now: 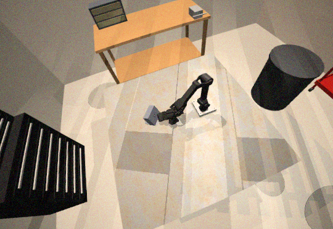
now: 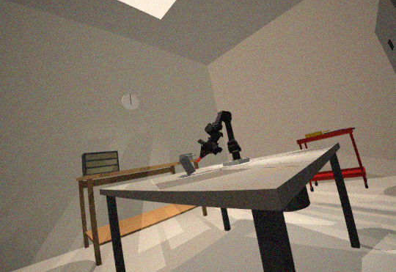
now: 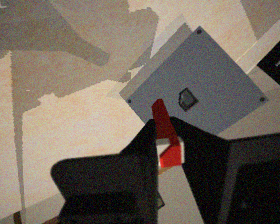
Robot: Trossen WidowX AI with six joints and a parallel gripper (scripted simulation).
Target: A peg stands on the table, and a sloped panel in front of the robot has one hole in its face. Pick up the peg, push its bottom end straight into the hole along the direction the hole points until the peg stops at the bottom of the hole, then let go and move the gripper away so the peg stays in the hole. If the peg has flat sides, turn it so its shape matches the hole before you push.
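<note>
Right now my gripper tip is 8 cm short of the grey sloped panel, 5 cm to the left of it and 3 cm above it. From my gripper tip the other things lie so: red peg: 1 cm to the left, 1 cm behind, 1 cm above.
</note>
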